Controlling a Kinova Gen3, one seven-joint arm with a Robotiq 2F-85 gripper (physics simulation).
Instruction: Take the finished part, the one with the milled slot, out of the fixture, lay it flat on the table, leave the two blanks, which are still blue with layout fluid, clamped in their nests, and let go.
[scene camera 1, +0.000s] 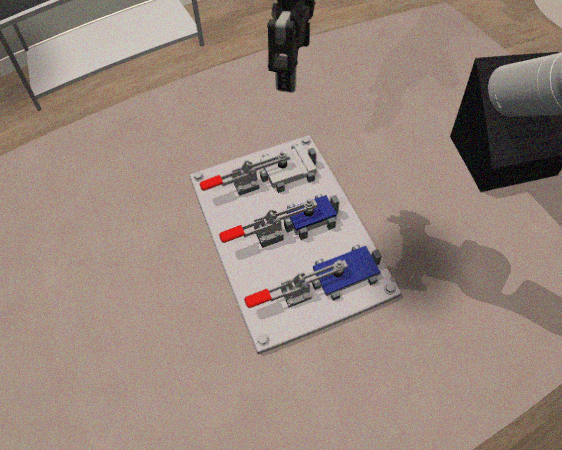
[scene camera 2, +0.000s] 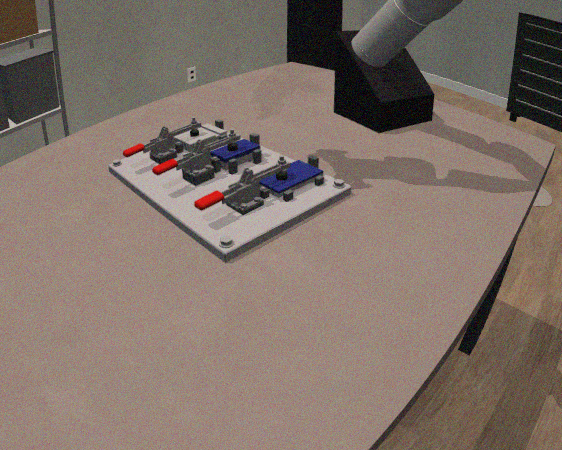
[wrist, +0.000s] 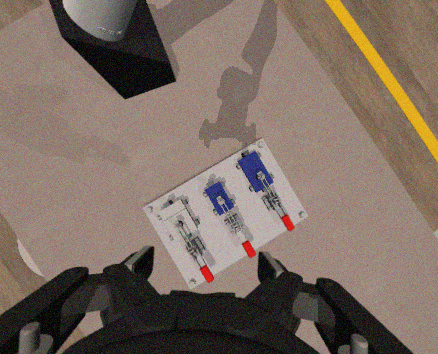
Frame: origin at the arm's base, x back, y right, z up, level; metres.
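Seen in the pictures: gripper, between the fingertips: (scene camera 1: 293, 65) (wrist: 206, 260); arm's base, origin of its link: (scene camera 1: 509, 90) (scene camera 2: 369, 51) (wrist: 96, 17).
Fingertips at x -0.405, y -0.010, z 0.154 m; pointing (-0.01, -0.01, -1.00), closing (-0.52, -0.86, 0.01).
Observation:
Offsets run from my fingertips to a thing's top centre. "spot": to the spot under its first point.
The pale finished part @(dy +0.075, dx +0.013, dz -0.276 m) (scene camera 1: 296, 171) (scene camera 2: 209, 133) (wrist: 171, 210) with the milled slot lies in an end nest of the fixture plate @(spot: dy -0.202, dx -0.067, dz -0.297 m) (scene camera 1: 300, 327) (scene camera 2: 240, 235) (wrist: 286, 192). Its toggle clamp @(spot: dy +0.062, dx -0.065, dz -0.267 m) (scene camera 1: 246, 178) (wrist: 194, 245) has its arm and spindle over the part. The smaller blue blank @(dy -0.035, dx +0.014, dz -0.271 m) (scene camera 1: 326, 212) (scene camera 2: 246, 149) (wrist: 215, 191) sits in the middle nest and the larger blue blank @(dy -0.144, dx +0.029, dz -0.281 m) (scene camera 1: 359, 265) (scene camera 2: 304, 173) (wrist: 251, 167) in the other end nest, both under clamp arms. My gripper (scene camera 1: 286, 89) (wrist: 206, 260) is open and empty, high above the table; it does not show in scene camera 2.
Red clamp handles @(dy +0.069, dx -0.121, dz -0.255 m) (scene camera 1: 211, 182) @(dy -0.041, dx -0.116, dz -0.250 m) (scene camera 1: 232, 233) @(dy -0.151, dx -0.110, dz -0.260 m) (scene camera 1: 258, 298) stick out along one long side of the plate. Dark pins and blocks stand around each nest. The black robot base (scene camera 1: 520, 150) (scene camera 2: 385, 107) (wrist: 122, 65) stands on the table beyond the plate's opposite side.

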